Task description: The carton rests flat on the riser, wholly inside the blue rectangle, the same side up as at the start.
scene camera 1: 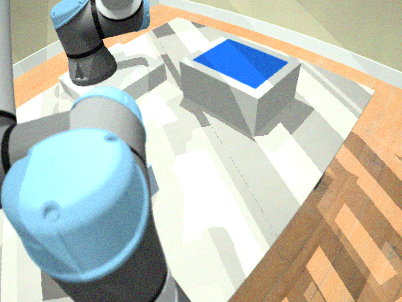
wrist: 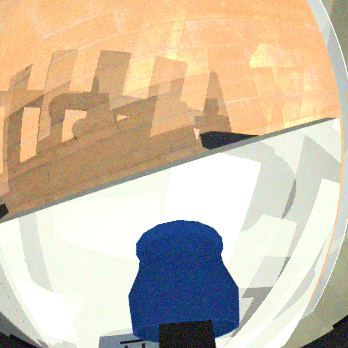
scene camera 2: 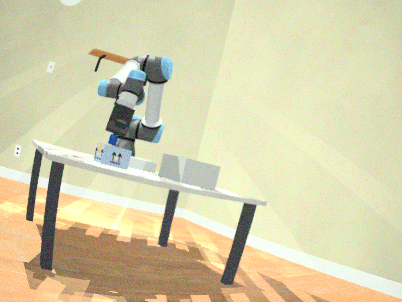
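Seen in the pictures: hand at its tool point: (wrist: 179, 253) (scene camera 2: 111, 143); arm's base at its link origin: (scene camera 1: 94, 71).
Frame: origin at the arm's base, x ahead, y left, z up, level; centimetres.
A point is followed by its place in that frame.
Observation:
The carton (scene camera 2: 113, 156) @(x 48.8, y -12.8, z -1.5 cm), pale blue with black arrow marks, lies on the white table (scene camera 2: 232, 196) @(x 62.6, y 42.6, z -6.3 cm) (scene camera 1: 214, 201) @(x 56.0, y 3.4, z -5.9 cm) near the arm's base. A sliver of it shows at the bottom of the wrist view (wrist: 114, 340) @(x 47.2, y -7.5, z -4.7 cm). In scene camera 1 the arm hides it. My blue suction cup (scene camera 2: 112, 139) (wrist: 179, 229) hangs just over the carton's far edge. In the wrist view only bare table shows around the cup's rim, with no carton on it. The grey riser (scene camera 1: 227, 97) @(x 39.4, y 20.7, z 2.1 cm) (scene camera 2: 191, 174) @(x 47.0, y 26.7, z -0.9 cm) stands further along the table. The blue rectangle (scene camera 1: 240, 62) @(x 34.5, y 29.2, z 6.1 cm) on its top is bare.
The arm's big elbow joint (scene camera 1: 74, 201) @(x 71.3, y -15.0, z 35.0 cm) fills the near left of scene camera 1. The arm's base (scene camera 1: 87, 55) @(x 5.7, y -1.1, z 8.8 cm) stands on a low white block (scene camera 1: 142, 76) @(x 14.0, y 10.3, z 0.1 cm) beside the riser. The table edge (wrist: 166, 166) @(x 75.6, y -19.3, z -6.7 cm) runs close beyond the cup, with wooden floor (scene camera 1: 357, 211) below.

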